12 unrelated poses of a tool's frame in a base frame.
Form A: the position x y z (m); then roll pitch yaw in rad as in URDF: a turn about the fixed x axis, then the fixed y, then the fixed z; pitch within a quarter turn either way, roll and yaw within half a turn.
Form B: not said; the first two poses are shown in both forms.
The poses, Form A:
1: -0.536, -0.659, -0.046, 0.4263, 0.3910, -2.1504
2: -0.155, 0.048, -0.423, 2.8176, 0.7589, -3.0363
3: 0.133, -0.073, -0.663, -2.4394, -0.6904, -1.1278
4: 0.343, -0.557, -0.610, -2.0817, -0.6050, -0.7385
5: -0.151, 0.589, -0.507, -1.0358, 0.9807, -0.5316
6: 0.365, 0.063, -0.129, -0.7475, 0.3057, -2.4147
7: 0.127, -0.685, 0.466, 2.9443, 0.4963, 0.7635
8: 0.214, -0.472, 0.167, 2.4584, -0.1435, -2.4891
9: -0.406, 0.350, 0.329, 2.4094, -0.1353, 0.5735
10: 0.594, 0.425, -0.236, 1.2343, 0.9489, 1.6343
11: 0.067, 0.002, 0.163, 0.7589, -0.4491, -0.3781
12: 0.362, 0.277, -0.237, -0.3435, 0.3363, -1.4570
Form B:
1: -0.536, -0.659, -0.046, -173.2, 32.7, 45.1
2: -0.155, 0.048, -0.423, 32.0, 133.5, 18.6
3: 0.133, -0.073, -0.663, -11.6, 126.1, -142.0
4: 0.343, -0.557, -0.610, 30.0, 113.7, -128.4
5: -0.151, 0.589, -0.507, 33.3, 73.5, -29.9
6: 0.365, 0.063, -0.129, -66.3, 45.6, -65.1
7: 0.127, -0.685, 0.466, -113.5, 149.6, 19.9
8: 0.214, -0.472, 0.167, 137.3, 140.1, 102.9
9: -0.406, 0.350, 0.329, -48.6, 137.5, 101.5
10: 0.594, 0.425, -0.236, 19.5, 78.9, 34.1
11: 0.067, 0.002, 0.163, -136.3, 49.2, 125.0
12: 0.362, 0.277, -0.237, -36.2, 27.3, -43.9
